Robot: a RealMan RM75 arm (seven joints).
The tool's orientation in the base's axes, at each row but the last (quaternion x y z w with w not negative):
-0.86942 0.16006 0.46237 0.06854
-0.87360 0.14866 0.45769 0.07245
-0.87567 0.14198 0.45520 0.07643
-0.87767 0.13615 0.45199 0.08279
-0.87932 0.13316 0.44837 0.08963
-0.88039 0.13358 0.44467 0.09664
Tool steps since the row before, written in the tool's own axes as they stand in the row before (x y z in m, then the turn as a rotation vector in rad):
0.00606 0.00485 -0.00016 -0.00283 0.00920 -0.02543
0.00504 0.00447 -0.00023 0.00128 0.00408 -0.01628
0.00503 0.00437 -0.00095 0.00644 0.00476 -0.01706
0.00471 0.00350 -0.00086 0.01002 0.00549 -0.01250
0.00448 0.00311 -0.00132 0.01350 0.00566 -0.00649
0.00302 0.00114 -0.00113 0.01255 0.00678 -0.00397
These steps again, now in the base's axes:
0.00163 -0.00590 -0.00478 0.01527 -0.01483 0.01692
0.00143 -0.00526 -0.00397 0.01202 -0.00838 0.00828
0.00209 -0.00529 -0.00359 0.01523 -0.01015 0.00450
0.00218 -0.00433 -0.00342 0.01347 -0.01021 -0.00108
0.00255 -0.00400 -0.00299 0.01078 -0.00924 -0.00741
0.00221 -0.00186 -0.00184 0.00797 -0.00943 -0.00817

